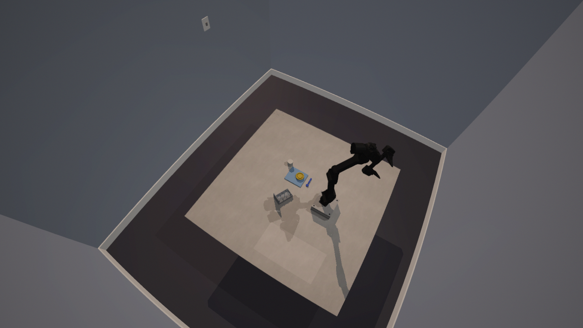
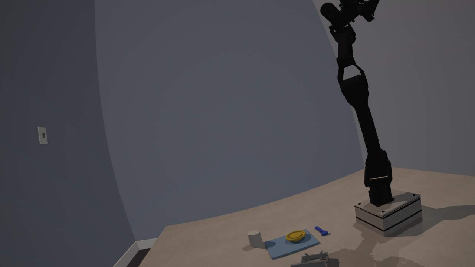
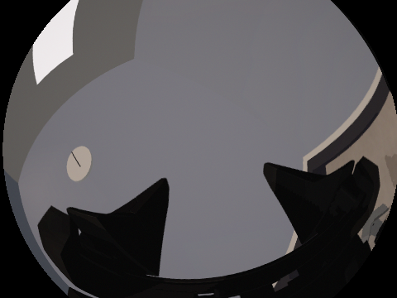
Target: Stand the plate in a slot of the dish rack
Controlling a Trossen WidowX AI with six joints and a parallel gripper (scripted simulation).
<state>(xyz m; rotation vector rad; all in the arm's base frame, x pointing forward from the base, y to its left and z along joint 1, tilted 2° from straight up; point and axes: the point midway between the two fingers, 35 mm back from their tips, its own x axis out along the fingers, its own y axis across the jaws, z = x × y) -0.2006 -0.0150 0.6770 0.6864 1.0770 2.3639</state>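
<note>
Now: gripper tip 740 mm above the yellow plate, 510 mm short of it and 30 mm to the left of it. Also, from my gripper tip: blue spoon (750 mm below, 420 mm ahead, 40 mm to the right); then grey dish rack (730 mm below, 490 mm ahead, 190 mm to the left); then blue-grey mat (750 mm below, 530 mm ahead, 20 mm to the right).
</note>
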